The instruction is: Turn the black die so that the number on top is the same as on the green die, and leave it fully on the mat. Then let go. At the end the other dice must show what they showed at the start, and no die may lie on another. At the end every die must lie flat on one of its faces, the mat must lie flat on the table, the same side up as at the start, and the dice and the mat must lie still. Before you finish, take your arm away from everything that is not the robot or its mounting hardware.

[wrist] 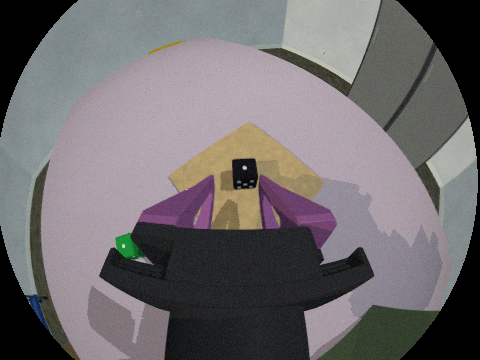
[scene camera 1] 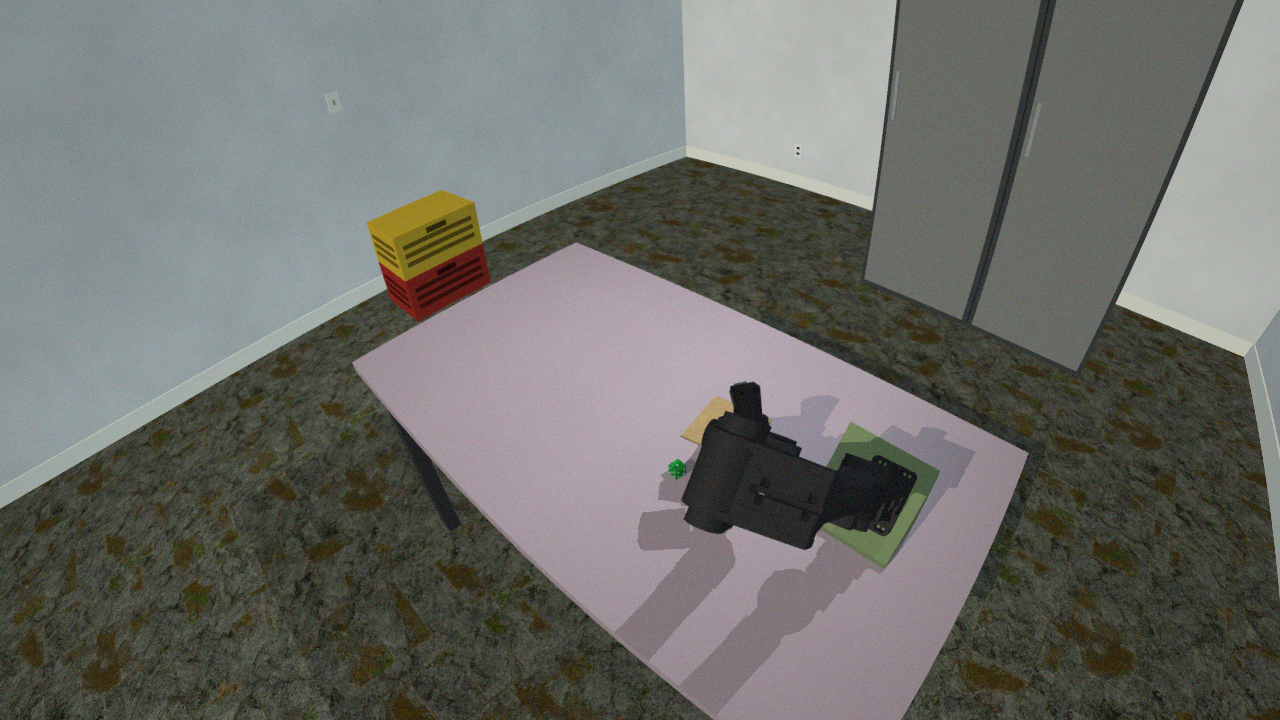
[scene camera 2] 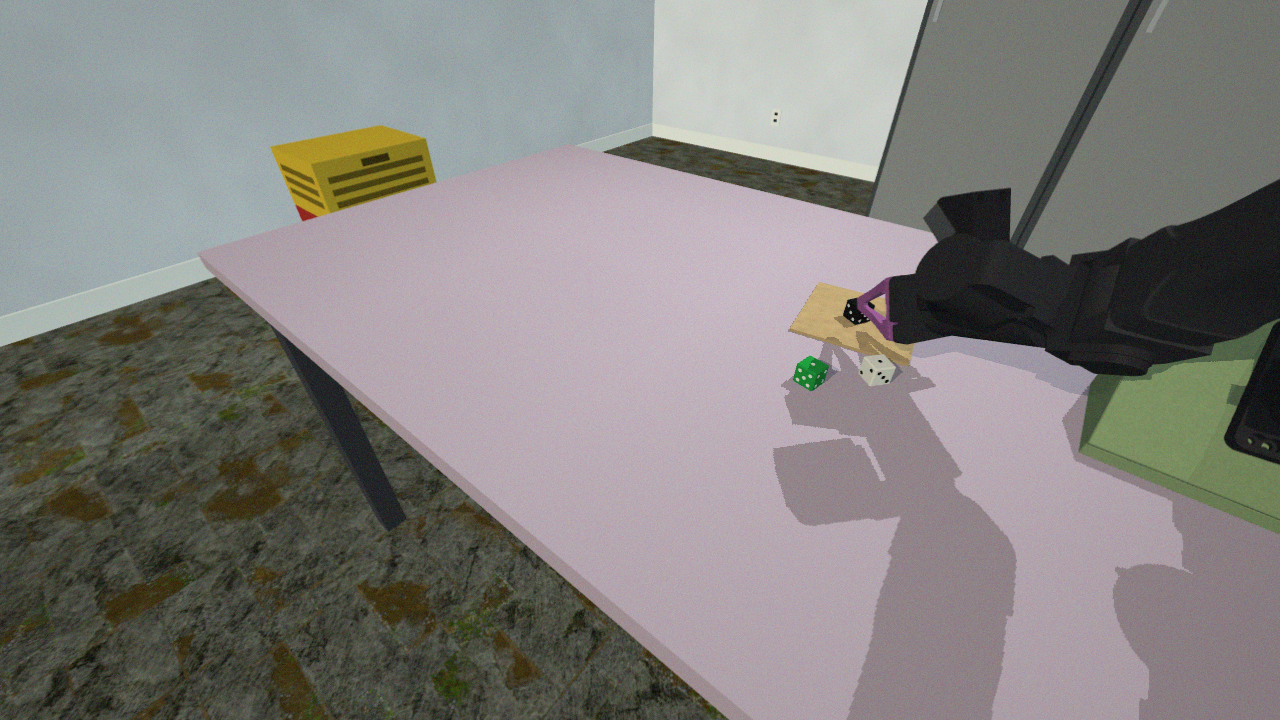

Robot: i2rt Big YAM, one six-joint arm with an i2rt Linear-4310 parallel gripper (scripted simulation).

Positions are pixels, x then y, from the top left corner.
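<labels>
A tan mat appears in the wrist view [234, 209], and scene camera 1 and scene camera 2 show it as well. On the mat, [scene camera 1: 717, 407] and [scene camera 2: 829, 294] are the same spot.
</labels>
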